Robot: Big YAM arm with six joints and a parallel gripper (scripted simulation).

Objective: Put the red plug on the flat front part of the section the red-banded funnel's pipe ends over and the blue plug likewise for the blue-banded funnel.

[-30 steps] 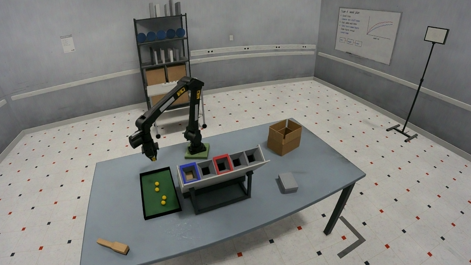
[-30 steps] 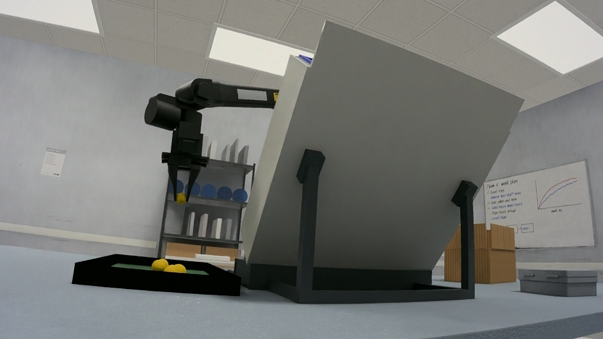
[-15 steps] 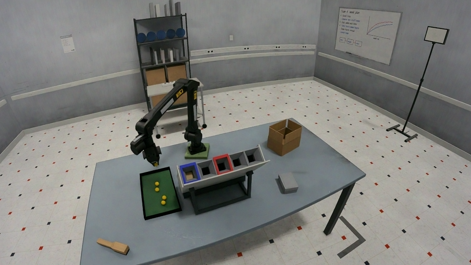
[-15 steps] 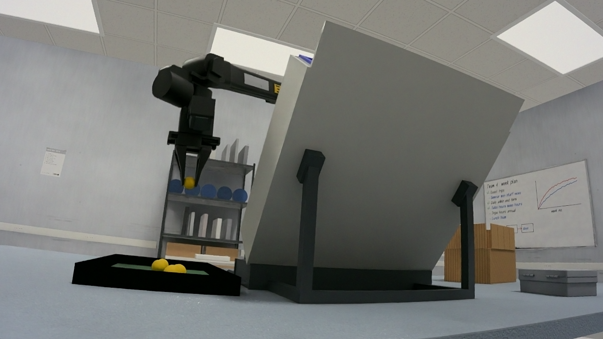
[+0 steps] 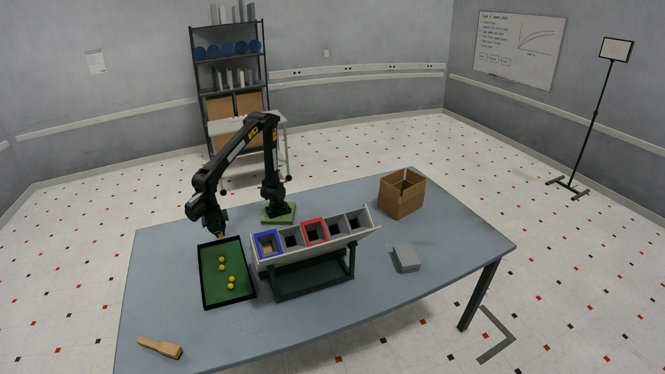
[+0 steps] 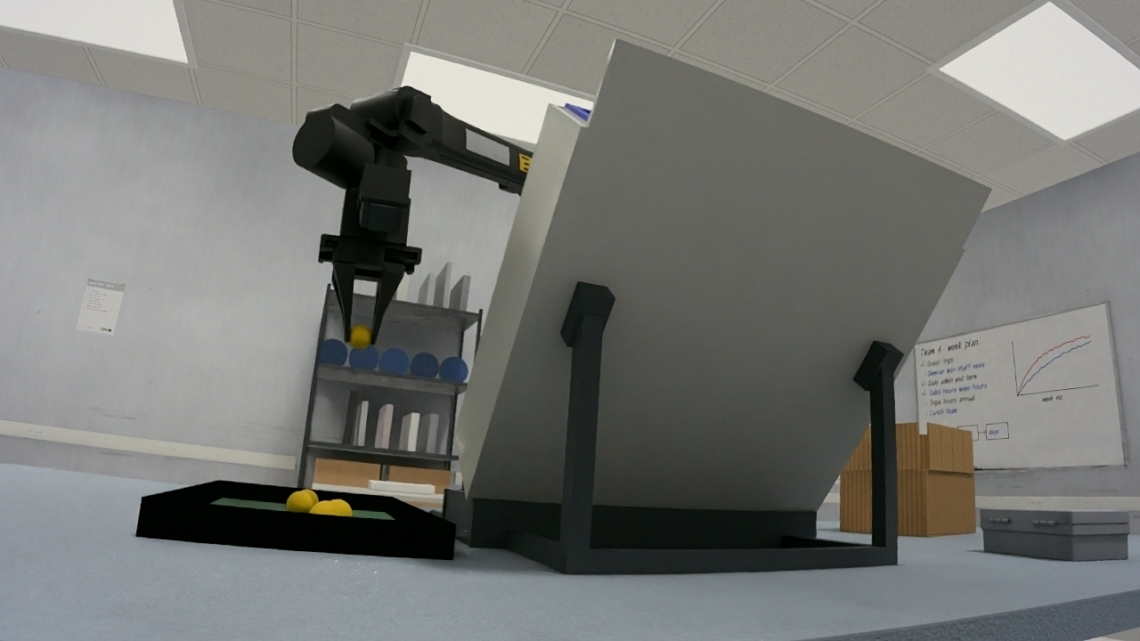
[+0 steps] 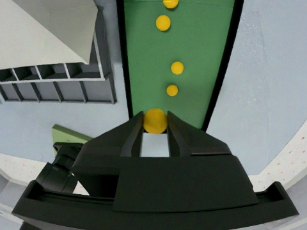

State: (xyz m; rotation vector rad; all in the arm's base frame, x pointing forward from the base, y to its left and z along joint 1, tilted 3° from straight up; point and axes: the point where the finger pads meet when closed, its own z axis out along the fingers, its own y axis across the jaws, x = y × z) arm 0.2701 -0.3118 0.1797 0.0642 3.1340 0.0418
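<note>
Right now my hand is 29 cm short of the red band, 28 cm to the right of it and 13 cm below it. From my hand the other things lie so: blue band: 28 cm ahead, 13 cm to the left, 13 cm above; cover: 29 cm to the left, 14 cm ahead, 2 cm above; green tray: 18 cm below, 3 cm to the right.
</note>
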